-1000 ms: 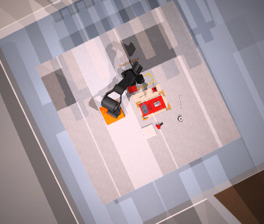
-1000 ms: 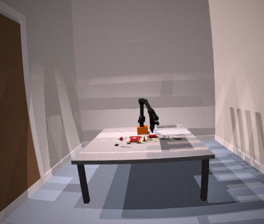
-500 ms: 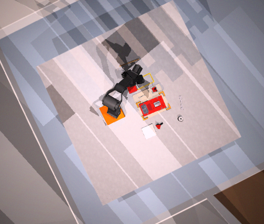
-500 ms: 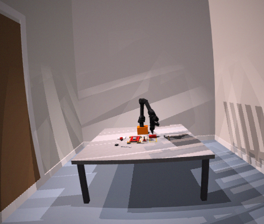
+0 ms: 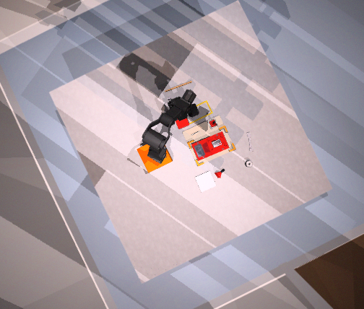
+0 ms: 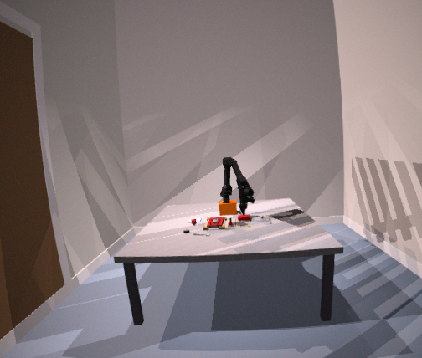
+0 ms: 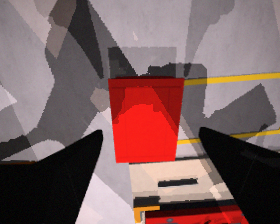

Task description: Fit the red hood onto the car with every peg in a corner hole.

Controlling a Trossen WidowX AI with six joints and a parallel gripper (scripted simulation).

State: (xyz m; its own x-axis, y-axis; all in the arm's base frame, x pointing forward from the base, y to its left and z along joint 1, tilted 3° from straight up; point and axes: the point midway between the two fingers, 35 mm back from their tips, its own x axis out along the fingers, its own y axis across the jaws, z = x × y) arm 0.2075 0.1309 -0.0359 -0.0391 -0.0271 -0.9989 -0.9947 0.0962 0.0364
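My gripper tip is now 3 cm above the red hood. Round my gripper tip: pale jig 20 cm to the right, 9 cm ahead, 3 cm below; white square 40 cm to the right, 4 cm below, 4 cm behind; thin wooden stick 19 cm to the left, 8 cm ahead, 4 cm below.
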